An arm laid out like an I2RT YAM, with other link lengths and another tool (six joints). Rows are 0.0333 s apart.
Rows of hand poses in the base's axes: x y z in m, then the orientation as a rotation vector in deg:
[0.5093, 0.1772, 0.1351, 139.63, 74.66, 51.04]
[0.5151, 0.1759, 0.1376, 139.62, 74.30, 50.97]
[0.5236, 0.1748, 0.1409, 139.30, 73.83, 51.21]
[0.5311, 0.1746, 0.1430, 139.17, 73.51, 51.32]
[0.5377, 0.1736, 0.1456, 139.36, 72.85, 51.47]
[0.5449, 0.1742, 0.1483, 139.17, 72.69, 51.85]
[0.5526, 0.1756, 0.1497, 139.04, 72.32, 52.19]
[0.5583, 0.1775, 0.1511, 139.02, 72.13, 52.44]
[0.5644, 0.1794, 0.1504, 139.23, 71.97, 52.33]
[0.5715, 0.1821, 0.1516, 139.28, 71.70, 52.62]
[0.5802, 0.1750, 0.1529, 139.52, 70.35, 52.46]
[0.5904, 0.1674, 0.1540, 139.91, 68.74, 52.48]
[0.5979, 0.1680, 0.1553, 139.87, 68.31, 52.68]
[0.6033, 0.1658, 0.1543, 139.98, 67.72, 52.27]
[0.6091, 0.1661, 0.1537, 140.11, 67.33, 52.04]
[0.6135, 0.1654, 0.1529, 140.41, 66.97, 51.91]
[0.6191, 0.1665, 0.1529, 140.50, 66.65, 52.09]
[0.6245, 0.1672, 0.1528, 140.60, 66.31, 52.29]
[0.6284, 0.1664, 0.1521, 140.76, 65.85, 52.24]
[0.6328, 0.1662, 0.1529, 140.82, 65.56, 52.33]
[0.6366, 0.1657, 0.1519, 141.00, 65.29, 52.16]
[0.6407, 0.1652, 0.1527, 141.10, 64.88, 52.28]
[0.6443, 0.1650, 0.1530, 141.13, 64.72, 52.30]
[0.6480, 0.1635, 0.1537, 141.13, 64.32, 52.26]
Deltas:
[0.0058, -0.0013, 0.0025, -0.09, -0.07, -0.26]
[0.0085, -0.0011, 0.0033, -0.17, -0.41, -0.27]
[0.0075, -0.0002, 0.0021, -0.08, -0.21, -0.20]
[0.0066, -0.0010, 0.0026, 0.14, -0.14, -0.45]
[0.0072, 0.0006, 0.0027, 0.05, -0.32, -0.03]
[0.0077, 0.0014, 0.0014, 0.04, -0.32, -0.19]
[0.0057, 0.0019, 0.0014, 0.10, -0.17, -0.09]
[0.0061, 0.0019, -0.0007, 0.08, 0.12, -0.14]
[0.0071, 0.0027, 0.0012, 0.16, -0.17, -0.14]
[0.0087, -0.0071, 0.0013, -0.06, -0.14, -0.99]
[0.0102, -0.0076, 0.0011, 0.13, -0.21, -1.14]
[0.0075, 0.0006, 0.0013, 0.03, -0.22, -0.26]
[0.0054, -0.0022, -0.0010, -0.19, 0.10, -0.50]
[0.0058, 0.0003, -0.0006, -0.06, 0.08, -0.32]
[0.0044, -0.0007, -0.0008, 0.12, 0.13, -0.29]
[0.0056, 0.0011, 0.0000, 0.13, -0.12, -0.19]
[0.0054, 0.0007, -0.0001, 0.15, -0.12, -0.20]
[0.0039, -0.0008, -0.0007, 0.05, 0.00, -0.34]
[0.0044, -0.0002, 0.0008, 0.07, -0.08, -0.19]
[0.0038, -0.0005, -0.0010, 0.02, 0.11, -0.23]
[0.0041, -0.0005, 0.0008, 0.10, -0.10, -0.27]
[0.0036, -0.0002, 0.0003, 0.02, -0.03, -0.11]
[0.0037, -0.0015, 0.0007, -0.06, -0.08, -0.29]

